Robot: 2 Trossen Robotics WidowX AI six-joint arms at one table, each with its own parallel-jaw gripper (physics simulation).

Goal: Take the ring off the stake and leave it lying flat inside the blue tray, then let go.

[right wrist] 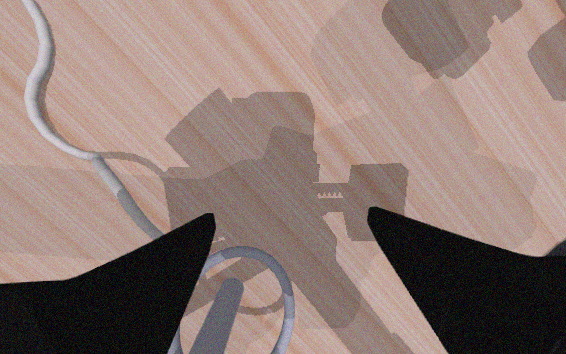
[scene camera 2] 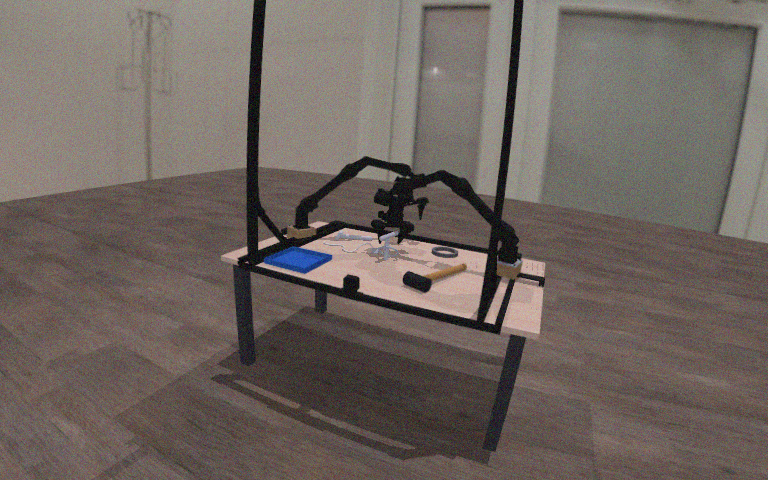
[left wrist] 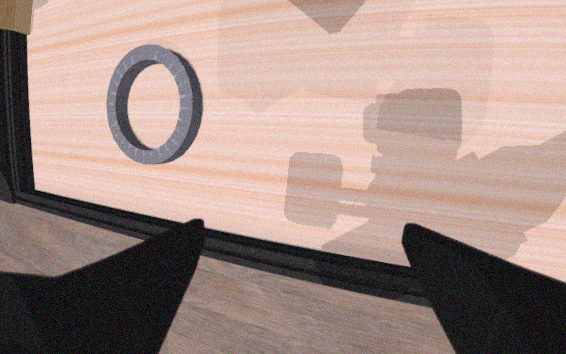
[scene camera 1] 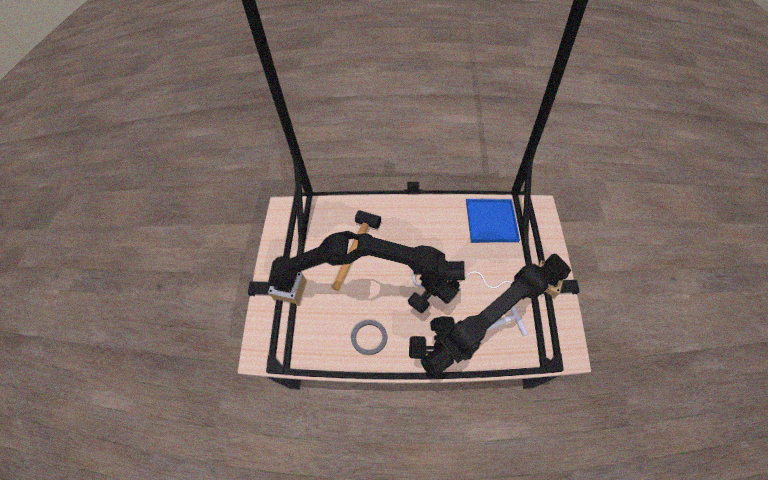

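Where they show: left gripper, fingertip midpoint: (scene camera 2: 411, 221) (left wrist: 304, 231) (scene camera 1: 429, 349); right gripper, fingertip midpoint: (right wrist: 292, 217) (scene camera 1: 434, 295); left arm's base, origin of the base link: (scene camera 2: 301, 227); right arm's base, origin of the base link: (scene camera 2: 507, 260) (scene camera 1: 284, 282).
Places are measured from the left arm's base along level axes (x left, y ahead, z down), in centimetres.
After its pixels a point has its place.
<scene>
A thin blue-grey ring (right wrist: 289, 295) @[x 20.7, y 43.1, z 4.1 cm], joined to a wavy pale cord (scene camera 1: 487, 280) @[x 9.4, y 21.4, z 5.1 cm] (right wrist: 34, 95) @[x 7.7, y 23.7, z 5.0 cm], encircles the grey stake (scene camera 2: 386, 251) @[x 15.0, y 43.2, z 1.9 cm] (right wrist: 220, 320) @[x 16.3, y 41.8, z 1.8 cm] in the right wrist view. The ring's lower part is cut off there, and its height on the stake cannot be told. The blue tray (scene camera 1: 492, 220) @[x -17.2, y 27.3, z 5.1 cm] (scene camera 2: 297, 259) @[x -17.1, y 26.5, z 5.0 cm] is empty, at the upper right in scene camera 1. My right gripper (scene camera 1: 433, 297) @[x 23.0, y 36.0, z 1.7 cm] (scene camera 2: 390, 240) @[x 23.0, y 36.0, z 1.7 cm] (right wrist: 292, 217) @[x 23.0, y 36.0, z 1.7 cm] is open, pointing down over the stake, holding nothing. My left gripper (scene camera 1: 428, 353) @[x 42.5, y 29.7, z -4.8 cm] (left wrist: 304, 231) @[x 42.5, y 29.7, z -4.8 cm] is open and empty over the lower table edge in scene camera 1.
A thick grey ring (scene camera 1: 353, 337) @[x 47.2, y 54.6, z 4.2 cm] (scene camera 2: 444, 255) @[x 40.0, y 53.8, z 4.7 cm] (left wrist: 115, 105) @[x 46.6, y 54.3, z 4.2 cm] lies flat on the table. A black-headed hammer (scene camera 1: 362, 229) @[x 9.6, y 70.8, z 2.0 cm] (scene camera 2: 417, 280) @[x 2.3, y 73.1, z 1.7 cm] lies partly under the right arm. A pale T-shaped object (scene camera 1: 519, 322) @[x 19.4, y 5.2, z 3.8 cm] lies under the left arm. Black frame bars border the table.
</scene>
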